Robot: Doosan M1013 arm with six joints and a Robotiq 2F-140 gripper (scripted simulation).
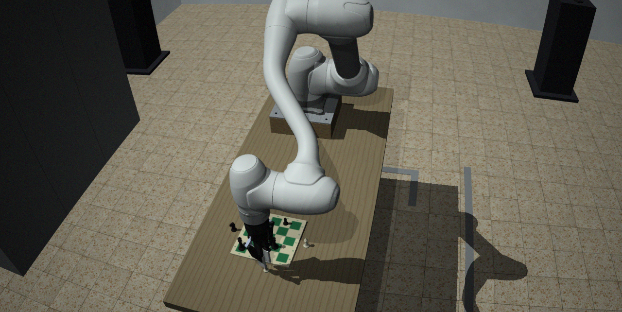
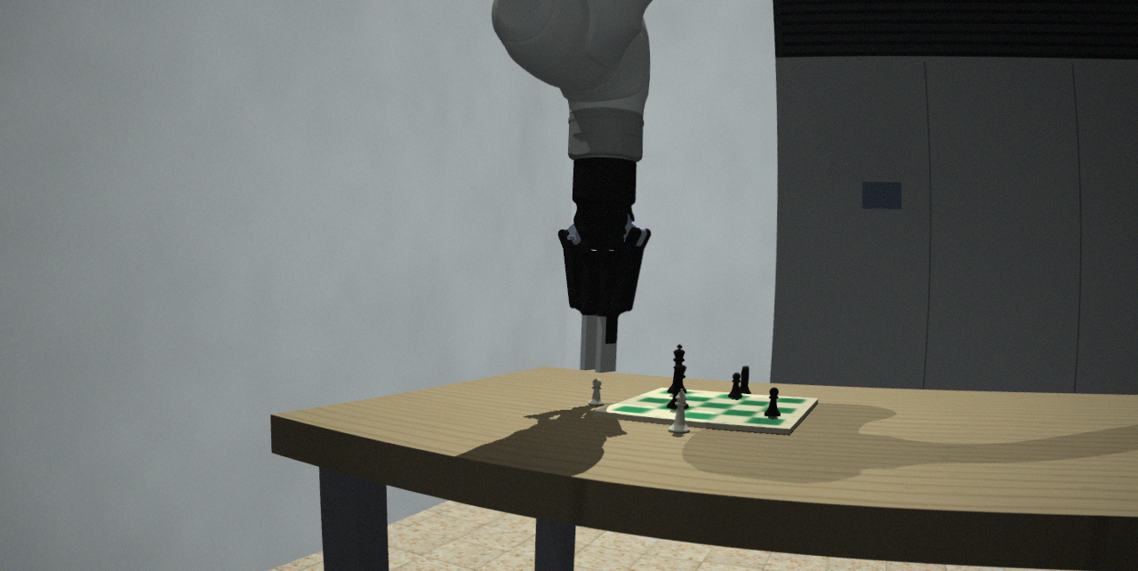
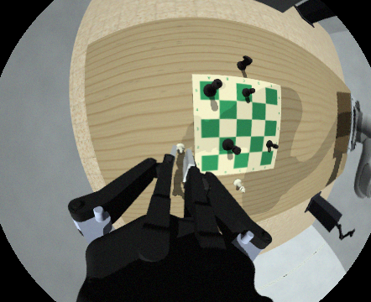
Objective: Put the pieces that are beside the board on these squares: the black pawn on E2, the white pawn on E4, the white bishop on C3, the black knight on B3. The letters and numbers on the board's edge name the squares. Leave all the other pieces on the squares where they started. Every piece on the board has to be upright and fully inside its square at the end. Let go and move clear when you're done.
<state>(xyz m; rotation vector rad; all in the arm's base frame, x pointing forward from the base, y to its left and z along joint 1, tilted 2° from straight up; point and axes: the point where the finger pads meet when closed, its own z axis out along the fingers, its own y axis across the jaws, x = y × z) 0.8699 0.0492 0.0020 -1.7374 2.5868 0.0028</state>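
Now: the white pawn 6 cm below my hand. Round my hand: white bishop: 13 cm behind, 11 cm to the left, 5 cm below; then black knight: 15 cm behind, 17 cm to the right, 6 cm below; then green-and-cream chessboard: 14 cm behind, 3 cm to the right, 7 cm below.
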